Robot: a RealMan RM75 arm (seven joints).
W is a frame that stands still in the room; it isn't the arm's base.
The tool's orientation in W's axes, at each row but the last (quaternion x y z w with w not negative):
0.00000, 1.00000, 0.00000, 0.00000
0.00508, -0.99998, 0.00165, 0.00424
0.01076, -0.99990, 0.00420, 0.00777
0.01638, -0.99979, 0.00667, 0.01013
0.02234, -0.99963, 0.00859, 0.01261
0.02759, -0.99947, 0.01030, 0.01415
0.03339, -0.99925, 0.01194, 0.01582
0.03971, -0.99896, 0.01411, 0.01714
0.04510, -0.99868, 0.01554, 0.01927
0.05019, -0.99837, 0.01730, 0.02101
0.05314, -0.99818, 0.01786, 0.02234
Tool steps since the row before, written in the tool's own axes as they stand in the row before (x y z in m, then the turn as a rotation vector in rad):
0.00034, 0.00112, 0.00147, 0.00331, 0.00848, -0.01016
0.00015, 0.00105, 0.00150, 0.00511, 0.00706, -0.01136
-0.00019, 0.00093, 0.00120, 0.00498, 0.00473, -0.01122
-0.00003, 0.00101, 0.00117, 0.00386, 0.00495, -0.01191
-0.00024, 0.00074, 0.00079, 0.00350, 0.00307, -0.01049
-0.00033, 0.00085, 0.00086, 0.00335, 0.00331, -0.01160
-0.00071, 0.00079, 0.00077, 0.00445, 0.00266, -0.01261
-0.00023, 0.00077, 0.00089, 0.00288, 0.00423, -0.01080
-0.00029, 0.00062, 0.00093, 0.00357, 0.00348, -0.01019
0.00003, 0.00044, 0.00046, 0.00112, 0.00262, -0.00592
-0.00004, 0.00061, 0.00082, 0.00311, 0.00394, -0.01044
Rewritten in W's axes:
-0.00034, 0.00112, -0.00147, -0.00331, 0.00848, 0.01016
-0.00017, 0.00104, -0.00150, -0.00509, 0.00705, 0.01138
0.00015, 0.00092, -0.00121, -0.00491, 0.00472, 0.01126
-0.00003, 0.00099, -0.00118, -0.00378, 0.00498, 0.01192
0.00019, 0.00074, -0.00081, -0.00337, 0.00310, 0.01052
0.00026, 0.00085, -0.00089, -0.00321, 0.00337, 0.01162
0.00063, 0.00082, -0.00081, -0.00423, 0.00267, 0.01268
0.00014, 0.00076, -0.00092, -0.00285, 0.00431, 0.01078
0.00020, 0.00061, -0.00096, -0.00349, 0.00348, 0.01022
-0.00009, 0.00042, -0.00047, -0.00114, 0.00271, 0.00588
-0.00006, 0.00058, -0.00084, -0.00306, 0.00398, 0.01044

